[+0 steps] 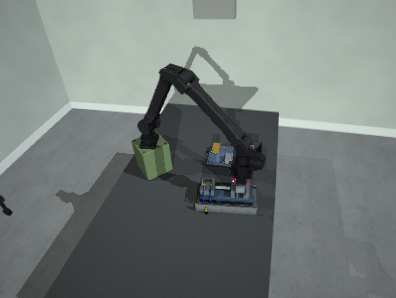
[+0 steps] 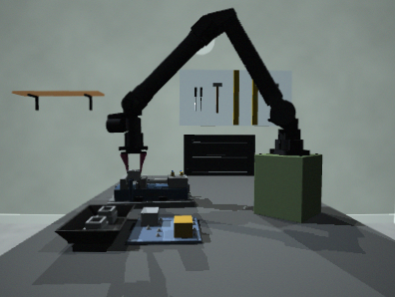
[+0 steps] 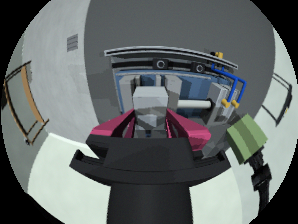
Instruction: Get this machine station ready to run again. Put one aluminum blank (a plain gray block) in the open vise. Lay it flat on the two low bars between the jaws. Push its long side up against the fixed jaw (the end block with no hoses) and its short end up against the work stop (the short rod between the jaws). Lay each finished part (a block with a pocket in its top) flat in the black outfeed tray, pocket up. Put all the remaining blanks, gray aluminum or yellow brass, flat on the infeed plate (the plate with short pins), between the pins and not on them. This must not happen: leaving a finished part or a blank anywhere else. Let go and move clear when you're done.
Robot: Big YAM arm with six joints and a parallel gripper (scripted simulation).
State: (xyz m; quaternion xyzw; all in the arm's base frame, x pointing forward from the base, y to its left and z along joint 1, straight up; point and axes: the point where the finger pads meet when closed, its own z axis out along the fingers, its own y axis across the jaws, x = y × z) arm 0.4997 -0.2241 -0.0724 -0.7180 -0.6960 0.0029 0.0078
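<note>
Now: the gray aluminum blank 20 mm below my hand. The rest, counted from my hand: vise 70 mm behind, 10 mm to the left, 80 mm below; yellow brass blank 140 mm behind, 390 mm to the left, 90 mm below.
</note>
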